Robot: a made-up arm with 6 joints.
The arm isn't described. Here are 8 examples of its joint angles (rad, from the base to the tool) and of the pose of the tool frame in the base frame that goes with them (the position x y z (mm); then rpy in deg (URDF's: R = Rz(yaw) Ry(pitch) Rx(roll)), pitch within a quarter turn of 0, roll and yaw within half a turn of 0).
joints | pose
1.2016 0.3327 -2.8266 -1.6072 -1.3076 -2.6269 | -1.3 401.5 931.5 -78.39 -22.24 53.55
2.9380 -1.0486 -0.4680 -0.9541 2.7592 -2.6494 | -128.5 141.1 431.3 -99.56 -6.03 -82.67
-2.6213 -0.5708 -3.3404 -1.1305 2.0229 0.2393 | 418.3 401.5 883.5 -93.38 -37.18 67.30
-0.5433 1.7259 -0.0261 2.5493 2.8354 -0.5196 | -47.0 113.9 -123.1 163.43 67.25 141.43
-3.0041 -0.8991 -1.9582 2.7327 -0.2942 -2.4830 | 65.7 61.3 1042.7 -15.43 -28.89 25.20
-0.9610 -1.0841 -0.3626 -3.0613 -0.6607 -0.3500 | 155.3 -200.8 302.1 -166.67 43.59 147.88
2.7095 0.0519 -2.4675 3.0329 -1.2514 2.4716 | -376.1 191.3 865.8 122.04 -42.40 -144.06
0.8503 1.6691 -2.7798 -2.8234 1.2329 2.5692 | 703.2 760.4 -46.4 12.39 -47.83 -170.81
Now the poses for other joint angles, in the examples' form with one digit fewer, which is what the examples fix.
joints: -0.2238 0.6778 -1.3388 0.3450 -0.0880 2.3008
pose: 821 -224 50 -155.1 35.8 -156.8
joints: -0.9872 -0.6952 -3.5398 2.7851 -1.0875 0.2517
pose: -379 476 753 17.8 -3.3 -52.2
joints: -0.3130 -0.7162 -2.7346 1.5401 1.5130 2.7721
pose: -428 264 1058 -84.1 50.9 -14.0
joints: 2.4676 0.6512 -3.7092 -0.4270 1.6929 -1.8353
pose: -229 255 1023 101.9 16.8 -149.9
